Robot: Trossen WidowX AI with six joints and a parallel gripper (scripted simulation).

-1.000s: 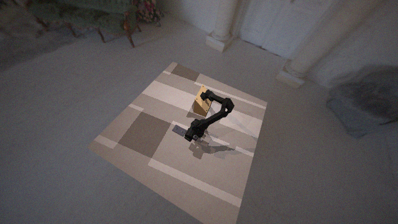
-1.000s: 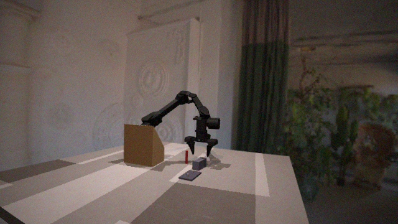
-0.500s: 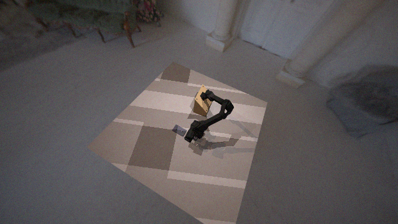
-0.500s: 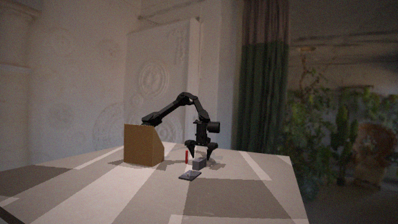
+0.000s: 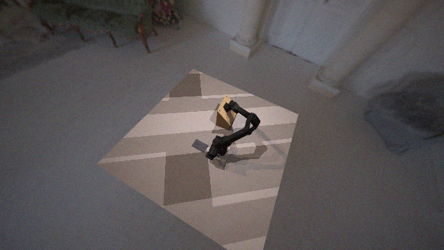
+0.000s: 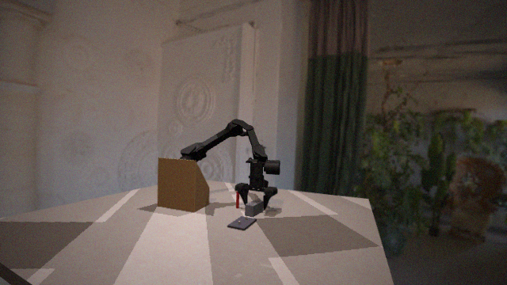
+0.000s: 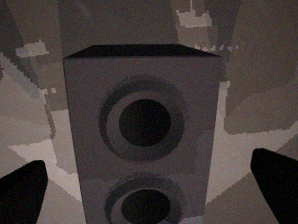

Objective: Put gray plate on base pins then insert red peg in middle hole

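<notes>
Right now my gripper tip is 1 cm below the gray plate. Also, from my gripper tip: red peg (11 cm behind, 4 cm to the left, 1 cm above); base (14 cm to the right, 2 cm below).
</notes>
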